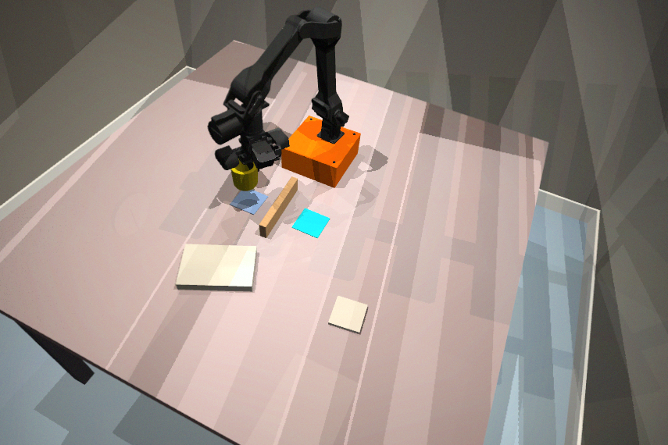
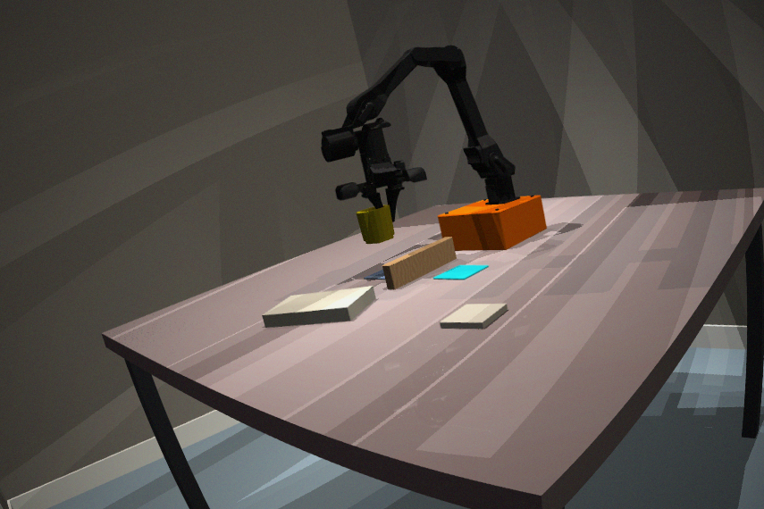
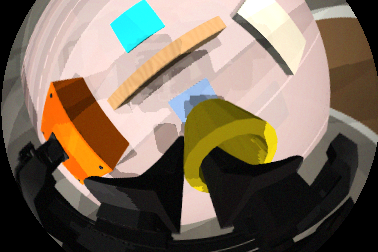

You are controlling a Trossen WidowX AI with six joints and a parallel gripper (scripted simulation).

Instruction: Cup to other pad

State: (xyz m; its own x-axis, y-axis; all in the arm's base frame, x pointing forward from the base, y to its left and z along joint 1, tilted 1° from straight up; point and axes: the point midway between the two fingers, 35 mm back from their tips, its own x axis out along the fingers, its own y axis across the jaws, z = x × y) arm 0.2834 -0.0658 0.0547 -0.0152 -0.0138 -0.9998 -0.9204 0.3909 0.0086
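The cyan pad is 180 mm to the left of my gripper tip, 110 mm below it and 10 mm behind it. Round my gripper tip: wooden bar: 90 mm below, 80 mm to the left; yellow cup: 20 mm ahead, 10 mm to the right; blue pad: 110 mm below, 20 mm ahead, 10 mm to the right.
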